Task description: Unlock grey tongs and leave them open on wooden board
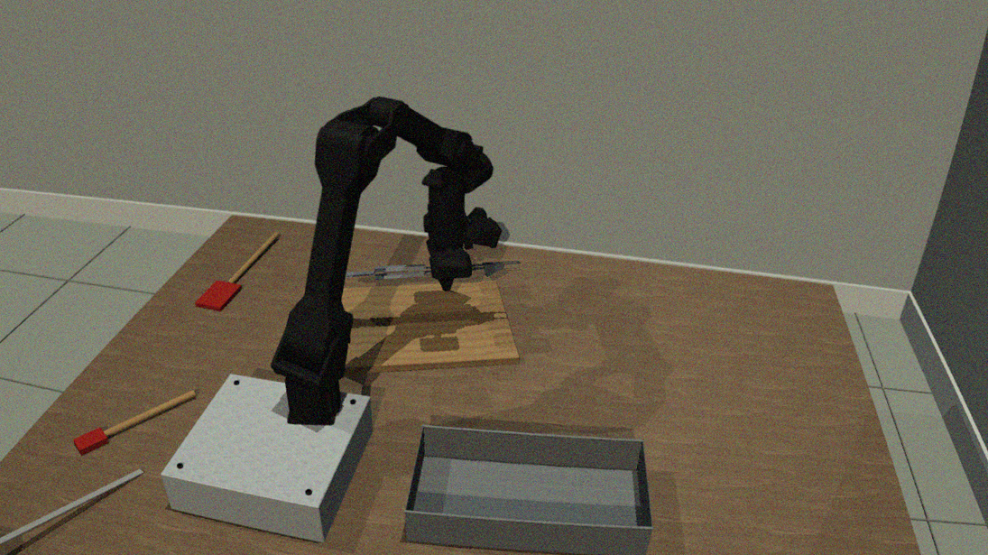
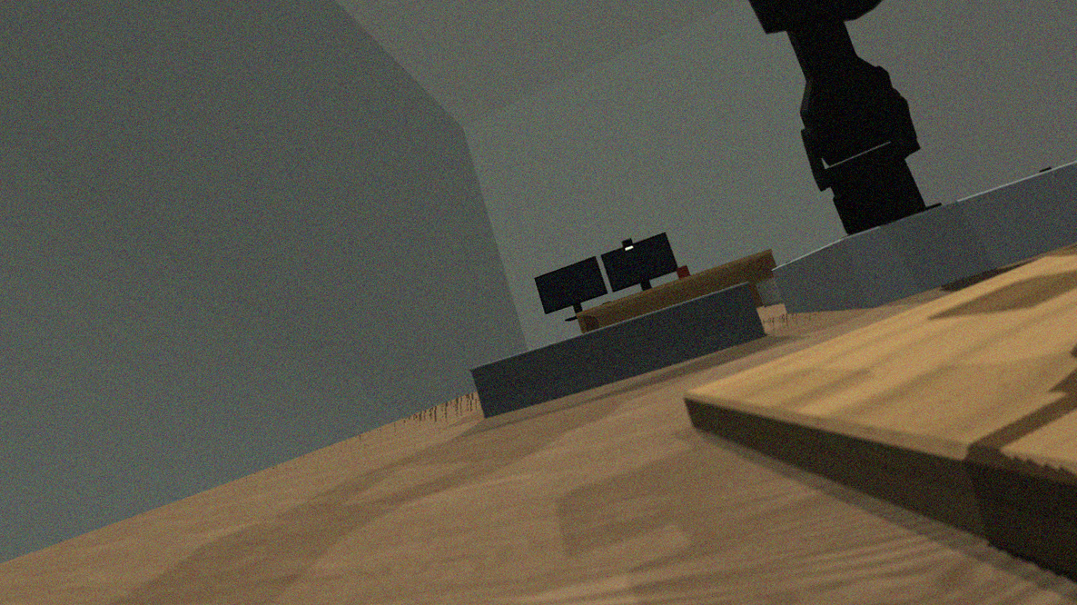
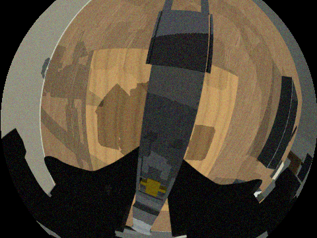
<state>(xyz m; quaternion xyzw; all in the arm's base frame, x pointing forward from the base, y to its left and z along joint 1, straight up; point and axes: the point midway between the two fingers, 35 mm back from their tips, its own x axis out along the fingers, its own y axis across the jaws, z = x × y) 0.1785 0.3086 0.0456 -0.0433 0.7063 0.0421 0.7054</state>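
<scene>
The wooden board is 7 cm below my gripper tip, 7 cm behind it and 1 cm to the right of it. The rest, counted from my gripper tip: yellow lock piece 4 cm above; roasting tin 42 cm to the right, 12 cm ahead, 5 cm below.
</scene>
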